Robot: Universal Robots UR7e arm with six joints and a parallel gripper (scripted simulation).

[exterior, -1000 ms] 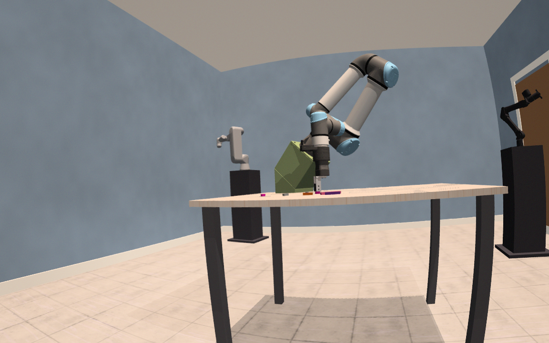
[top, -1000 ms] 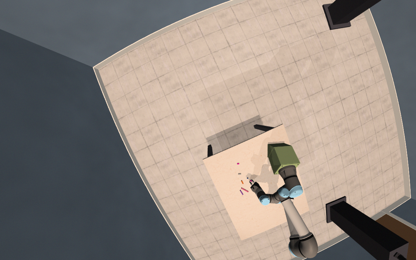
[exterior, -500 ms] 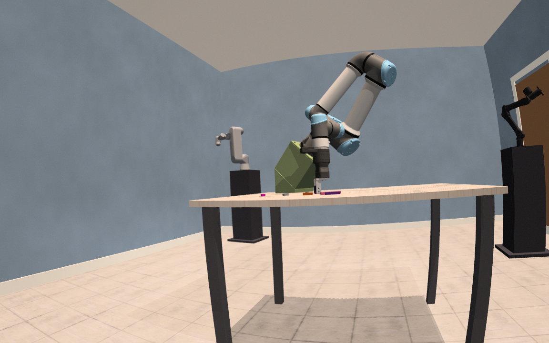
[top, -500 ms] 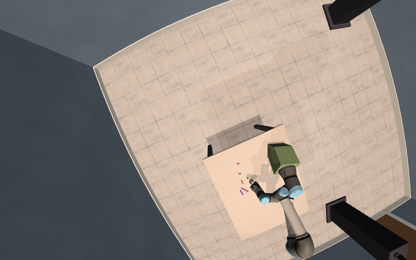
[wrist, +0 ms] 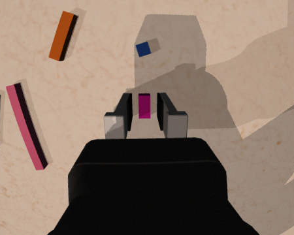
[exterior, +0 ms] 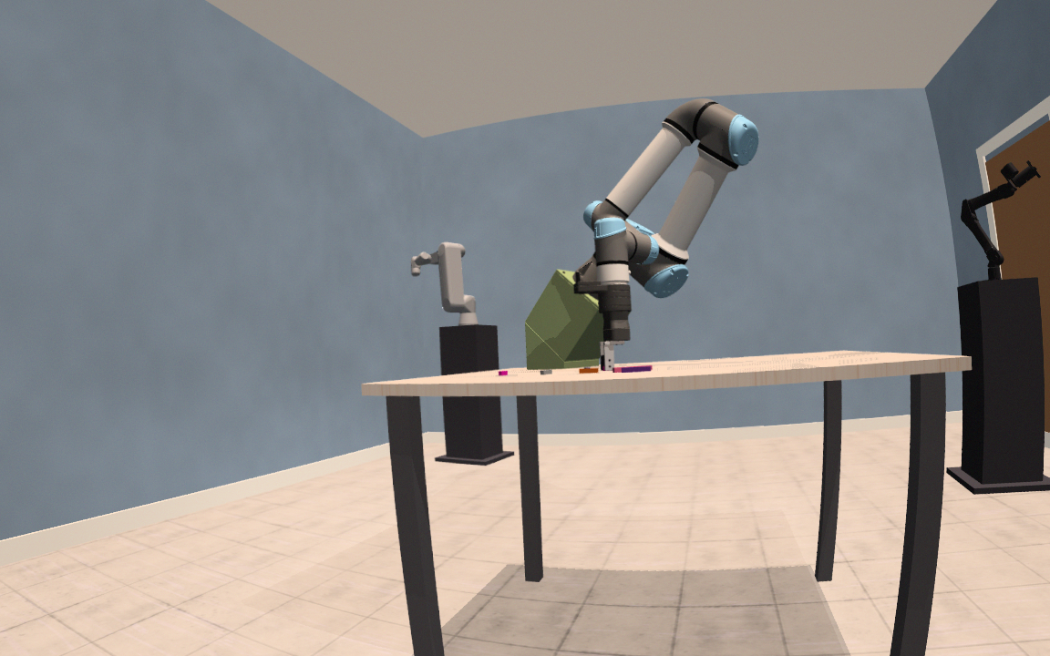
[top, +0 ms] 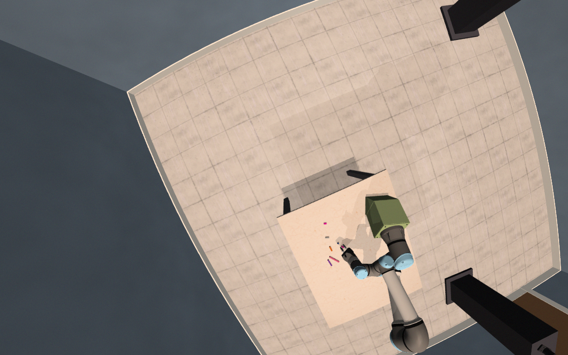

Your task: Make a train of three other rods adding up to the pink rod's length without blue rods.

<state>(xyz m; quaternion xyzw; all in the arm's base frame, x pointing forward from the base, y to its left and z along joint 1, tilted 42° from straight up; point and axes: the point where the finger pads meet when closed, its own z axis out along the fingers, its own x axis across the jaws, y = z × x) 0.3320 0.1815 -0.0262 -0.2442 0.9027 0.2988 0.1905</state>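
Right now the small blue rod is 4 cm to the right of my hand, 3 cm ahead of it and 1 cm below it. From my hand the other things lie so: orange rod (9 cm ahead, 1 cm to the right, 1 cm below); then grey rod (11 cm to the right, 10 cm ahead, 1 cm below); then pink rod (8 cm to the left, 8 cm ahead, 1 cm below).
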